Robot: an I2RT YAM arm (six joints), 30 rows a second.
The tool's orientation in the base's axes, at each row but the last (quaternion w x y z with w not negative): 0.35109, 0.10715, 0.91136, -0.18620; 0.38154, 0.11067, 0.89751, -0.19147; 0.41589, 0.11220, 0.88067, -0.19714; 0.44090, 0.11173, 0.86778, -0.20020; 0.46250, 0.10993, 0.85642, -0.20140
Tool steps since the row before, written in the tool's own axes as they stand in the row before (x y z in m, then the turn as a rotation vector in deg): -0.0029, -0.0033, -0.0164, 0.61, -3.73, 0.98; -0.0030, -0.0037, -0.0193, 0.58, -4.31, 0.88; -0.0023, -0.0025, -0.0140, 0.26, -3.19, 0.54; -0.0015, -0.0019, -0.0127, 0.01, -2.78, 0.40; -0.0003, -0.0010, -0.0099, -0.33, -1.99, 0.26
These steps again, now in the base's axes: -0.0088, 0.0036, 0.0141, -1.07, -3.75, -0.10; -0.0116, 0.0048, 0.0154, -1.32, -4.23, 0.14; -0.0091, 0.0038, 0.0105, -0.95, -3.09, 0.30; -0.0090, 0.0039, 0.0084, -0.75, -2.67, 0.47; -0.0076, 0.0035, 0.0054, -0.37, -1.90, 0.63
